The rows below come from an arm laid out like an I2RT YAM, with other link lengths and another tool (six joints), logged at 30 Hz.
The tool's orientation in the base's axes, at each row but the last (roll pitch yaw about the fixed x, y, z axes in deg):
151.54, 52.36, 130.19
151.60, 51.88, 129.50
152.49, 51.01, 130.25
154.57, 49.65, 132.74
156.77, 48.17, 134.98
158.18, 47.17, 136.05
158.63, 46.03, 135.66
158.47, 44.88, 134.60
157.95, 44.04, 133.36
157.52, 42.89, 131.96
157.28, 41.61, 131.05
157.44, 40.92, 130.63
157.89, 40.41, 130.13
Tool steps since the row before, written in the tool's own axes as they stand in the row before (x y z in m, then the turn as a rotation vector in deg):
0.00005, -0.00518, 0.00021, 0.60, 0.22, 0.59
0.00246, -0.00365, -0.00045, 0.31, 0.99, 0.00
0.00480, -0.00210, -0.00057, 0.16, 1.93, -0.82
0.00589, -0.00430, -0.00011, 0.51, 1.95, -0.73
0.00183, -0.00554, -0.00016, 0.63, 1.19, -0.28
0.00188, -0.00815, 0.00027, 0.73, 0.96, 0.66
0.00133, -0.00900, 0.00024, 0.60, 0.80, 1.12
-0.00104, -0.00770, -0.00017, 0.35, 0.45, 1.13
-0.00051, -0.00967, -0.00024, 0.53, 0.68, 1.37
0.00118, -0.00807, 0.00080, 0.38, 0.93, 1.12
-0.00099, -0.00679, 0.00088, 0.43, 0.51, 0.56
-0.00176, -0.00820, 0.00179, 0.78, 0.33, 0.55
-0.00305, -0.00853, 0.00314, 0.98, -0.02, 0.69
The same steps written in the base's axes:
-0.00207, -0.00446, -0.00166, 0.34, 0.34, -0.73
-0.00294, -0.00182, -0.00276, 0.31, 0.99, 0.05
-0.00334, 0.00066, -0.00402, 0.14, 1.90, 0.89
-0.00457, -0.00084, -0.00562, 0.06, 2.06, 0.58
-0.00343, -0.00385, -0.00272, 0.02, 1.38, 0.02
-0.00437, -0.00616, -0.00361, 0.57, 1.03, -0.71
-0.00465, -0.00705, -0.00339, 0.89, 0.74, -0.95
-0.00331, -0.00694, -0.00116, 0.86, 0.32, -0.87
-0.00470, -0.00820, -0.00210, 1.05, 0.55, -1.10
-0.00416, -0.00607, -0.00361, 1.08, 0.72, -0.76
-0.00248, -0.00617, -0.00191, 0.45, 0.53, -0.52
-0.00231, -0.00788, -0.00247, 0.17, 0.59, -0.80
-0.00108, -0.00914, -0.00268, -0.03, 0.41, -1.13

